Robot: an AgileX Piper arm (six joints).
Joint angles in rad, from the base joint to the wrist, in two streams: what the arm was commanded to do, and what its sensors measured. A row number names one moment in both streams.
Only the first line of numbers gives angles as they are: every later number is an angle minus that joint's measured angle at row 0.
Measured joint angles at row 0:
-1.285 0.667 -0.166 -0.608 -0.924 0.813
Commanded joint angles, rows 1 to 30:
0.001 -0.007 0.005 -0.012 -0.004 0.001
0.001 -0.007 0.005 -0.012 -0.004 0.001
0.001 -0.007 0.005 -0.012 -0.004 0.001
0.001 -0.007 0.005 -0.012 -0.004 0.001
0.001 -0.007 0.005 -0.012 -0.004 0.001
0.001 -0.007 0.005 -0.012 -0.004 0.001
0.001 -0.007 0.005 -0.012 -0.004 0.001
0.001 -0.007 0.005 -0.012 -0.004 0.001
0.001 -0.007 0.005 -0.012 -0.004 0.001
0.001 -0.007 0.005 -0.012 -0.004 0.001
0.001 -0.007 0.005 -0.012 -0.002 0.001
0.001 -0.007 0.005 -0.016 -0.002 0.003
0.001 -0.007 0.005 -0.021 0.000 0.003
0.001 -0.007 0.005 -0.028 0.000 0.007
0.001 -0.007 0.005 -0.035 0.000 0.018
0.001 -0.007 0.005 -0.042 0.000 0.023
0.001 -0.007 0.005 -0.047 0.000 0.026
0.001 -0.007 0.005 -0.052 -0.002 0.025
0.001 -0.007 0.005 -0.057 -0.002 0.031
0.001 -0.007 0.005 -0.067 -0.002 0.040
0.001 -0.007 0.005 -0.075 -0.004 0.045
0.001 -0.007 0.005 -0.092 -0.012 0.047
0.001 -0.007 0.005 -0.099 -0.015 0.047
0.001 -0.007 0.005 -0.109 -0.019 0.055
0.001 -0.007 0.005 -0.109 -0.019 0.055
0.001 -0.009 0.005 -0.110 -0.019 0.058
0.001 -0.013 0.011 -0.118 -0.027 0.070
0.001 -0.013 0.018 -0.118 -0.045 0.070
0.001 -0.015 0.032 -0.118 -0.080 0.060
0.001 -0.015 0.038 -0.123 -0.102 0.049
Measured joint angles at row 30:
0.000 -0.004 0.013 -0.102 -0.031 0.061
